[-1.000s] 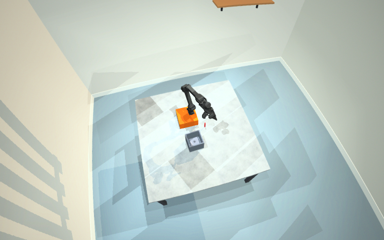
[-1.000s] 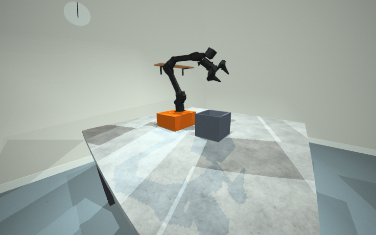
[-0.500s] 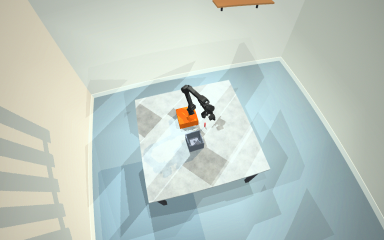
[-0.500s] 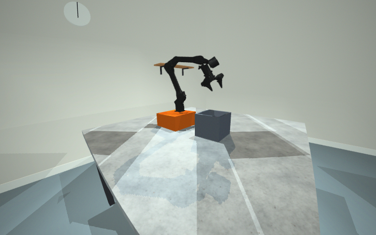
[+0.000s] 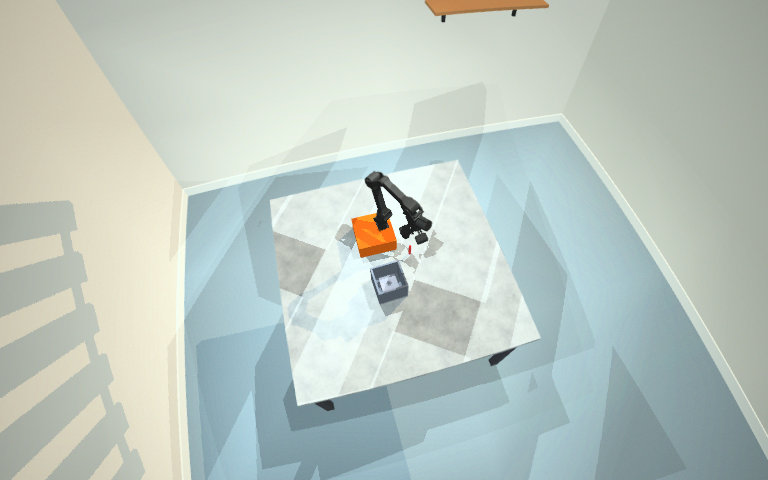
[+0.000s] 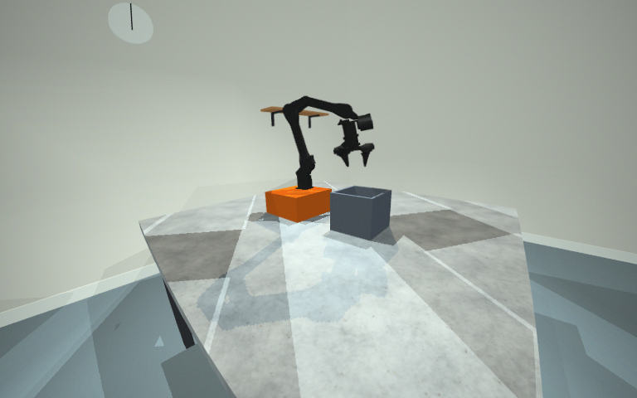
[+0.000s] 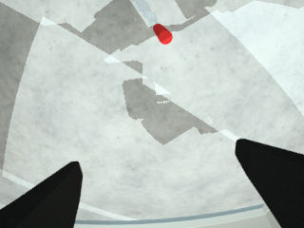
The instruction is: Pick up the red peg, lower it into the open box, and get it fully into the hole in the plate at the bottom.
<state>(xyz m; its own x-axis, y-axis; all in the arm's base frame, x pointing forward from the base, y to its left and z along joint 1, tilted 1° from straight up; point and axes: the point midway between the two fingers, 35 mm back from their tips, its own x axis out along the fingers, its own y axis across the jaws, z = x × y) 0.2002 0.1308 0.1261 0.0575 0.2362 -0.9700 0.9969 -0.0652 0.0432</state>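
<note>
Now: gripper tip 20 mm past the red peg, 40 mm to the left of it and 160 mm above it. Also, from my gripper tip: plate: 140 mm ahead, 230 mm to the right, 150 mm below.
</note>
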